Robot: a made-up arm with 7 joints. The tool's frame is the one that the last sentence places.
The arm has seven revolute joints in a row. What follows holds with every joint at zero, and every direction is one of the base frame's.
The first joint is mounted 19 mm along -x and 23 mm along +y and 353 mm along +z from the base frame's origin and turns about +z.
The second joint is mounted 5 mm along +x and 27 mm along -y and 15 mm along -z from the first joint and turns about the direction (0, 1, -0.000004).
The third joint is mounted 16 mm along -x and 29 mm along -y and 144 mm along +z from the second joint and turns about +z.
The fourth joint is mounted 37 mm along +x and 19 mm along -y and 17 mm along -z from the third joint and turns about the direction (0, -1, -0.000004).
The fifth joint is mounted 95 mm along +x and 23 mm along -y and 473 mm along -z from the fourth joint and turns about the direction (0, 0.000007, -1).
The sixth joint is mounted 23 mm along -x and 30 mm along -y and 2 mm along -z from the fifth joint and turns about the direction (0, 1, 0.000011).
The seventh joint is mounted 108 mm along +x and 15 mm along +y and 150 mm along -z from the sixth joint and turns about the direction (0, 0.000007, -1).
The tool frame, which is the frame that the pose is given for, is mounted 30 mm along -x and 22 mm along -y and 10 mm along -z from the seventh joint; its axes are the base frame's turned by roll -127.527, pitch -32.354 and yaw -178.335 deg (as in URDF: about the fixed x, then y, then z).
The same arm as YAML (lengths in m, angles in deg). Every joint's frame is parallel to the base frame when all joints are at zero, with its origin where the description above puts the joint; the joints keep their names.
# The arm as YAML. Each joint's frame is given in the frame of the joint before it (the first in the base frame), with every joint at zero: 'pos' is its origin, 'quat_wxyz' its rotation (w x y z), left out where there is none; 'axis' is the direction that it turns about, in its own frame. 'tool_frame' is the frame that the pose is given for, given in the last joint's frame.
length_unit: m
angle_unit: deg
joints:
  - joint: joint 1
    pos: [-0.019, 0.023, 0.353]
    axis: [0.0, 0.0, 1.0]
  - joint: joint 2
    pos: [0.005, -0.027, -0.015]
    axis: [0.0, 1.0, 0.0]
  - joint: joint 3
    pos: [-0.016, -0.029, 0.144]
    axis: [0.0, 0.0, 1.0]
  - joint: joint 4
    pos: [0.037, -0.019, -0.017]
    axis: [0.0, -1.0, 0.0]
  - joint: joint 5
    pos: [0.095, -0.023, -0.473]
    axis: [0.0, 0.0, -1.0]
  - joint: joint 6
    pos: [-0.023, -0.03, -0.002]
    axis: [0.0, 1.0, 0.0]
  - joint: joint 7
    pos: [0.108, 0.015, -0.15]
    axis: [0.0, 0.0, -1.0]
tool_frame:
  pos: [-0.03, -0.022, -0.01]
  quat_wxyz: [0.243708, 0.135669, -0.859581, 0.42816]

